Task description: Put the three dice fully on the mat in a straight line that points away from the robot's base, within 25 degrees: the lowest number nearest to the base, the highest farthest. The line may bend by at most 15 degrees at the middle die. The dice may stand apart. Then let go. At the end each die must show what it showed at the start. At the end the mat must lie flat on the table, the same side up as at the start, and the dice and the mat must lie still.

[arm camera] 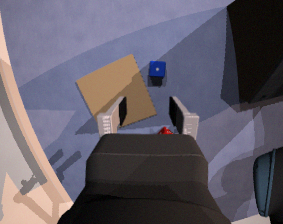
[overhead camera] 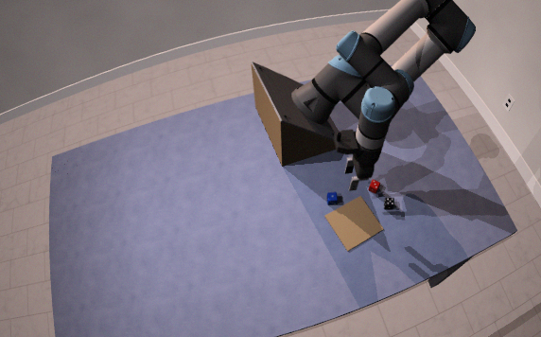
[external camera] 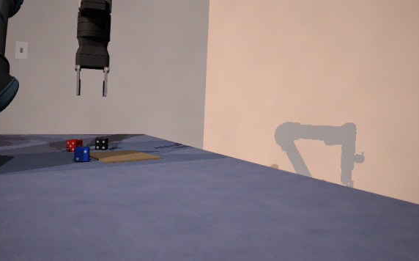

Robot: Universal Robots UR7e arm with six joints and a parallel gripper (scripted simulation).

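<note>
My hand is 20 mm past the blue die, 40 mm to the left of it and 140 mm above it. Also, from my hand: red die (20 mm behind, 120 mm to the left, 140 mm below); tan mat (70 mm ahead, 10 mm to the left, 160 mm below); black die (50 mm ahead, 140 mm to the left, 140 mm below).
</note>
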